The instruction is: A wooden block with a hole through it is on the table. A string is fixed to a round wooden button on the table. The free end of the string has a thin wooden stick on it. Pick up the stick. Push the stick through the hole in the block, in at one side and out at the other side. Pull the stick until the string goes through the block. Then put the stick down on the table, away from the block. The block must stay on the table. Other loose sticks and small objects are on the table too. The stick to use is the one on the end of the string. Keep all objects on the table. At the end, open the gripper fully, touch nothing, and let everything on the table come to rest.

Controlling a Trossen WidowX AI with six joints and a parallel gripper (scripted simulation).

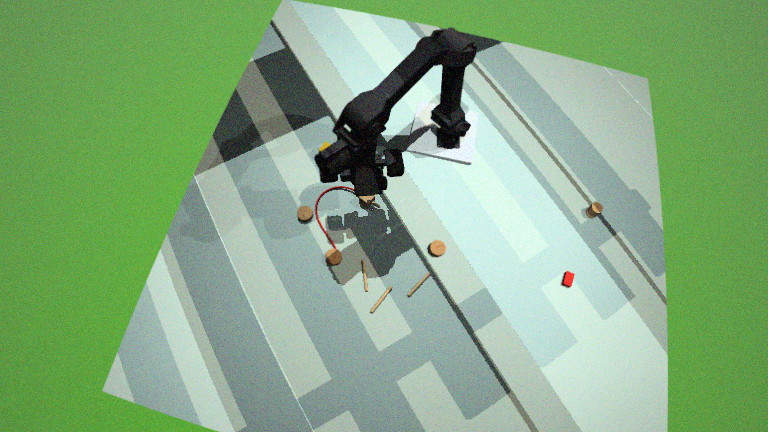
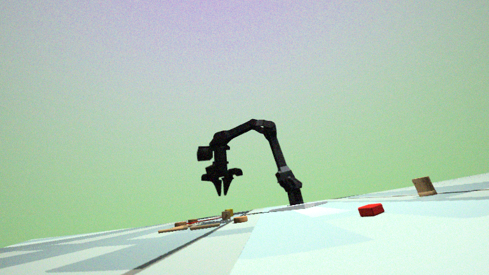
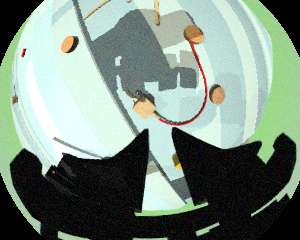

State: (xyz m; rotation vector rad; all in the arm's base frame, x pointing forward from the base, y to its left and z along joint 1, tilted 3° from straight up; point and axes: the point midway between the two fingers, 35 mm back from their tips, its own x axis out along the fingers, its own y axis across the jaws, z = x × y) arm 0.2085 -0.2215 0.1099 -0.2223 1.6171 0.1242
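Now: gripper tip 80 mm above the wooden block, 20 mm to the right of it and 10 mm short of it. From my gripper tip the other things lie so: yellow cube (120 mm behind, 100 mm to the right, 70 mm below); then round wooden button (160 mm ahead, 80 mm below, 50 mm to the right); then thin wooden stick (80 mm below, 10 mm to the left).
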